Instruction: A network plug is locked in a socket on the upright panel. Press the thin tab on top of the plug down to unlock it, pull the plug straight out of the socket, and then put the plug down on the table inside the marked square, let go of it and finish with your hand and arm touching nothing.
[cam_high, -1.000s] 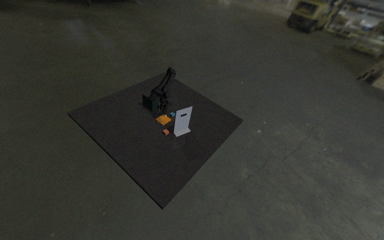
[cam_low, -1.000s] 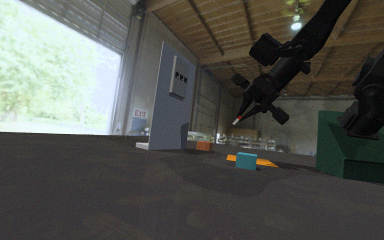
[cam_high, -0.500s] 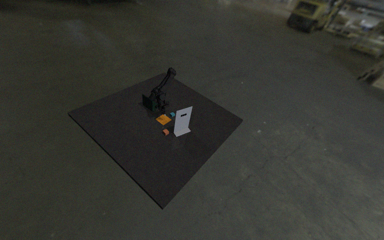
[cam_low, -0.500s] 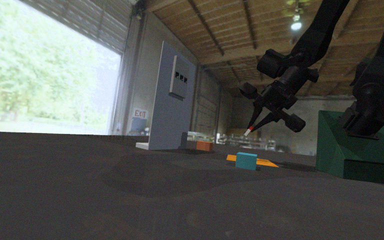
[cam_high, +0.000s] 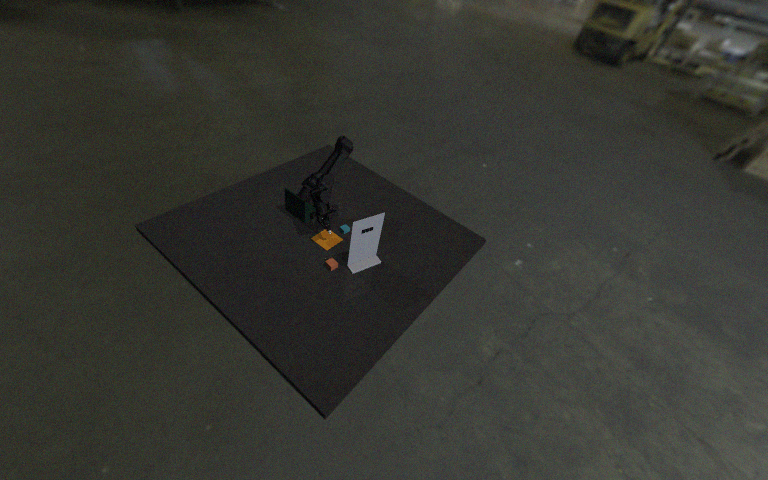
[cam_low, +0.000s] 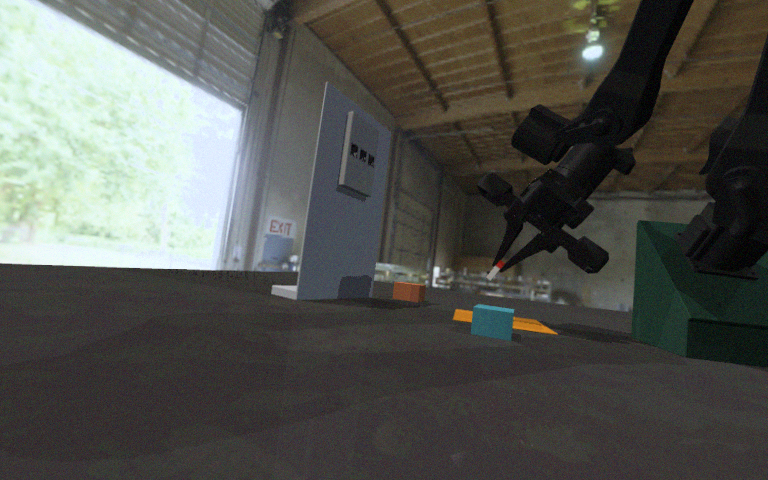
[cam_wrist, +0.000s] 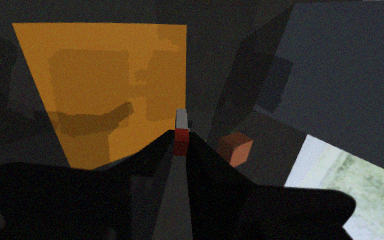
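My gripper tip is now 12 cm to the right of the teal block, 6 cm above it and 1 cm short of it. Also, from my gripper tip: network plug (right at my gripper tip); then upright panel (23 cm ahead, 7 cm above, 2 cm to the left); then orange-brown block (14 cm ahead, 11 cm to the right, 6 cm below).
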